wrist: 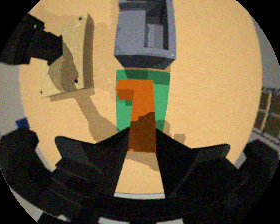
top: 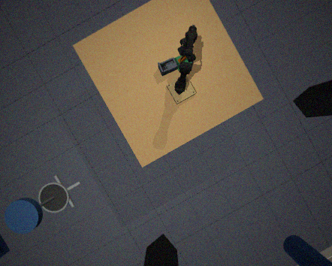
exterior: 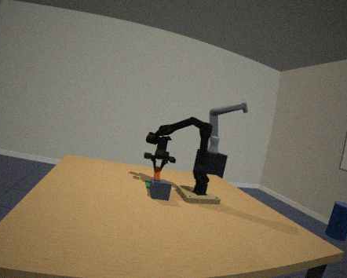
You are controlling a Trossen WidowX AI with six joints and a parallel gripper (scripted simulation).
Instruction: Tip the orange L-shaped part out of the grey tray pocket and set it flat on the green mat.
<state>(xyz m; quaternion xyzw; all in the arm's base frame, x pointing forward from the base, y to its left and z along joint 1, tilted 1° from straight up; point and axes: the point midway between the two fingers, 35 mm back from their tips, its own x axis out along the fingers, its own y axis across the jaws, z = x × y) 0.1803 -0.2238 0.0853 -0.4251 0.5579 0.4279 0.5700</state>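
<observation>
Now: the orange L-shaped part 10 mm behind my gripper tip, 30 mm to the left of it and 30 mm below it. Also, from my gripper tip: green mat: 20 mm to the left, 100 mm below.
</observation>
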